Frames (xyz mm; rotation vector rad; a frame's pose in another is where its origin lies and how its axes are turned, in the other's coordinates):
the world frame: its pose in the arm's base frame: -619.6 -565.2 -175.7 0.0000 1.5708 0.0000
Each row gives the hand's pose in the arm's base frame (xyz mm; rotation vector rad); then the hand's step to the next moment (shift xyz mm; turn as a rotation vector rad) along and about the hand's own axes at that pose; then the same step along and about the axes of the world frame.
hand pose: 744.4 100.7 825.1 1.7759 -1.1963 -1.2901
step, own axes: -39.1 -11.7 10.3 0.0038 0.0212 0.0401
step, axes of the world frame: -1.1 40.8 -10.4 -0.0041 -0.0110 -0.0440
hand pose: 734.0 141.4 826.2 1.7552 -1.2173 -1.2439
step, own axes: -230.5 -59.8 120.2 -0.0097 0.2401 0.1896
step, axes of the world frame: 16.3 237.0 -121.4 -0.1522 -0.0750 -0.2547
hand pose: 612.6 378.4 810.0 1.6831 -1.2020 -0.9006
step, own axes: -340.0 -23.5 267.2 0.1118 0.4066 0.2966
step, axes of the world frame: 96.2 268.2 -326.1 -0.2574 -0.2443 -0.3740
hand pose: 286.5 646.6 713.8 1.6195 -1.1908 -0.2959
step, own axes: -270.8 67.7 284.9 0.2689 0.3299 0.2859
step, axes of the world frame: 158.1 53.3 -362.3 -0.2538 -0.3684 -0.2504
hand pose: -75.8 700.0 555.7 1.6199 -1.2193 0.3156
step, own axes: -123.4 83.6 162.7 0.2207 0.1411 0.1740
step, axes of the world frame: 109.3 -63.3 -181.0 -0.1608 -0.2588 -0.0777
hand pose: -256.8 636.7 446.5 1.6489 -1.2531 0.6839
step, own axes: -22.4 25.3 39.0 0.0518 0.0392 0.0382
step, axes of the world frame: 26.7 -27.0 -34.9 -0.0409 -0.0587 -0.0237
